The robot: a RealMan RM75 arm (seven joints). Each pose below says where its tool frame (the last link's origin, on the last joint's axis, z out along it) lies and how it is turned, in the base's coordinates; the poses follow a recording.
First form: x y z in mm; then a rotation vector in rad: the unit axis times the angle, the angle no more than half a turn.
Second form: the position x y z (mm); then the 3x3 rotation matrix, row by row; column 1 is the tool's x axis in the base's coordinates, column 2 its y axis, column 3 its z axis. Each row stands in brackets. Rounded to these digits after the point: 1 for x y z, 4 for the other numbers.
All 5 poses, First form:
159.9 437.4 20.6 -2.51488 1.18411 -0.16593
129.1 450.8 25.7 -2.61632 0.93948 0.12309
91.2 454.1 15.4 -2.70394 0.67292 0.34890
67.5 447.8 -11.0 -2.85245 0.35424 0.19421
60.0 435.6 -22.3 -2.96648 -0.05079 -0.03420
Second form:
[159.9 437.4 20.6], [[0.6429 -0.7230 0.2528], [-0.7647 -0.5867 0.2665], [-0.0443 -0.3646 -0.9301]]
[129.1 450.8 25.7], [[0.7755 -0.6302 0.0381], [-0.5991 -0.7155 0.3592], [-0.1991 -0.3014 -0.9325]]
[91.2 454.1 15.4], [[0.8583 -0.4894 -0.1543], [-0.4081 -0.8332 0.3730], [-0.3111 -0.2572 -0.9149]]
[67.5 447.8 -11.0], [[0.9613 -0.2568 -0.0995], [-0.2220 -0.9365 0.2715], [-0.1629 -0.2389 -0.9573]]
[60.0 435.6 -22.3], [[0.9992 0.0360 0.0199], [0.0320 -0.9842 0.1740], [0.0258 -0.1732 -0.9846]]

